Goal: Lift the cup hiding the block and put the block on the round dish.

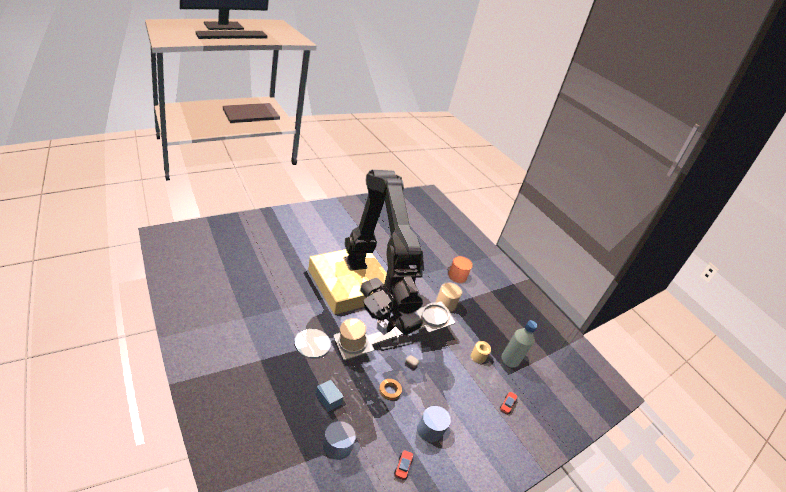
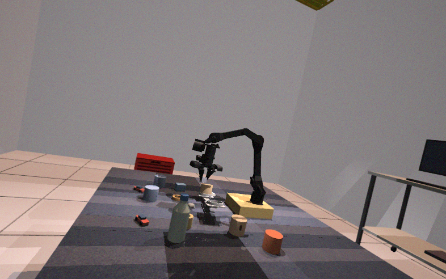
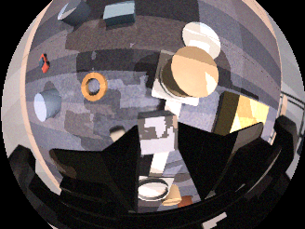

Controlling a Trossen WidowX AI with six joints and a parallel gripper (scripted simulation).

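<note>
Right now my gripper tip is 170 mm to the left of the pale blue round dish, 120 mm above it and 80 mm past it. From my gripper tip the other things lie so: blue cube: 180 mm to the right, 110 mm below, 110 mm ahead; then grey block: 10 mm above; then grey balance: 90 mm below, 70 mm to the left, 40 mm behind.
</note>
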